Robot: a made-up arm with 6 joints. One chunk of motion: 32 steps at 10 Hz.
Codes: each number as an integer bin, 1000 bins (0 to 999) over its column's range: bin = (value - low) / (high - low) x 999, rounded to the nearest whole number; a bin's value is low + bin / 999 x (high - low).
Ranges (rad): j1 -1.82..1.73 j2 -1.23..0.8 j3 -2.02..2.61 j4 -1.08..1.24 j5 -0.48..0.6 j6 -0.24..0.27
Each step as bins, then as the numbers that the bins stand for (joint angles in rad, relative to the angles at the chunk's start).
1 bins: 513 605 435 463 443 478
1 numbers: 0.0030 -0.0006 -0.0039 -0.0048 -0.0011 0.0040
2 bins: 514 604 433 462 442 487
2 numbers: 0.0065 -0.0027 -0.0132 -0.0071 -0.0022 0.0086
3 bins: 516 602 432 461 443 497
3 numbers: 0.0136 -0.0067 -0.0178 -0.0094 -0.0011 0.0137
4 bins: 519 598 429 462 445 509
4 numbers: 0.0243 -0.0148 -0.0317 -0.0071 0.0011 0.0198
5 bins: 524 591 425 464 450 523
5 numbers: 0.0421 -0.0291 -0.0503 -0.0024 0.0065 0.0270
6 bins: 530 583 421 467 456 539
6 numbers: 0.0634 -0.0453 -0.0688 0.0045 0.0130 0.0352
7 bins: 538 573 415 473 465 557
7 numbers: 0.0918 -0.0656 -0.0966 0.0185 0.0227 0.0444
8 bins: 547 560 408 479 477 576
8 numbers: 0.1238 -0.0921 -0.1291 0.0324 0.0357 0.0541
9 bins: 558 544 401 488 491 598
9 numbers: 0.1629 -0.1246 -0.1615 0.0533 0.0508 0.0653
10 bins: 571 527 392 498 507 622
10 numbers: 0.2091 -0.1591 -0.2032 0.0765 0.0681 0.0775
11 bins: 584 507 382 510 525 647
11 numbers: 0.2553 -0.1998 -0.2496 0.1044 0.0876 0.0903
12 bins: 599 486 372 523 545 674
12 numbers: 0.3086 -0.2424 -0.2959 0.1346 0.1092 0.1041
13 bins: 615 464 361 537 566 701
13 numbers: 0.3654 -0.2871 -0.3469 0.1671 0.1319 0.1179
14 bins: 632 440 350 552 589 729
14 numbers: 0.4258 -0.3359 -0.3979 0.2019 0.1568 0.1322
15 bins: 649 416 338 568 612 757
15 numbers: 0.4863 -0.3847 -0.4535 0.2391 0.1816 0.1465
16 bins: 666 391 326 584 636 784
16 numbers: 0.5467 -0.4355 -0.5091 0.2762 0.2076 0.1602
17 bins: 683 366 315 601 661 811
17 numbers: 0.6071 -0.4863 -0.5601 0.3157 0.2346 0.1740
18 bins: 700 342 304 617 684 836
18 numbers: 0.6675 -0.5350 -0.6111 0.3529 0.2595 0.1868
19 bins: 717 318 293 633 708 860
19 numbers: 0.7279 -0.5838 -0.6621 0.3900 0.2854 0.1990
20 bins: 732 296 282 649 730 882
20 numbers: 0.7812 -0.6285 -0.7130 0.4272 0.3092 0.2103
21 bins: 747 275 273 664 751 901
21 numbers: 0.8345 -0.6712 -0.7547 0.4620 0.3319 0.2200
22 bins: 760 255 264 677 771 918
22 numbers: 0.8807 -0.7118 -0.7965 0.4922 0.3535 0.2286
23 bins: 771 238 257 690 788 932
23 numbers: 0.9198 -0.7464 -0.8289 0.5224 0.3719 0.2358
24 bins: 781 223 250 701 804 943
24 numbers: 0.9553 -0.7769 -0.8613 0.5479 0.3892 0.2414
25 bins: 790 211 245 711 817 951
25 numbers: 0.9873 -0.8012 -0.8845 0.5712 0.4032 0.2455
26 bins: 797 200 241 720 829 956
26 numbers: 1.0122 -0.8236 -0.9031 0.5921 0.4162 0.2480
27 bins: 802 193 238 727 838 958
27 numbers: 1.0299 -0.8378 -0.9170 0.6083 0.4259 0.2491
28 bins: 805 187 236 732 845 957
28 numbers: 1.0406 -0.8500 -0.9262 0.6199 0.4335 0.2486
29 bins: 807 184 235 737 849 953
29 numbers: 1.0477 -0.8561 -0.9309 0.6316 0.4378 0.2465
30 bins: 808 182 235 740 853 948
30 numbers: 1.0513 -0.8602 -0.9309 0.6385 0.4422 0.2440
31 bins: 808 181 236 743 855 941
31 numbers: 1.0513 -0.8622 -0.9262 0.6455 0.4443 0.2404
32 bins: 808 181 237 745 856 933
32 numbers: 1.0513 -0.8622 -0.9216 0.6501 0.4454 0.2363
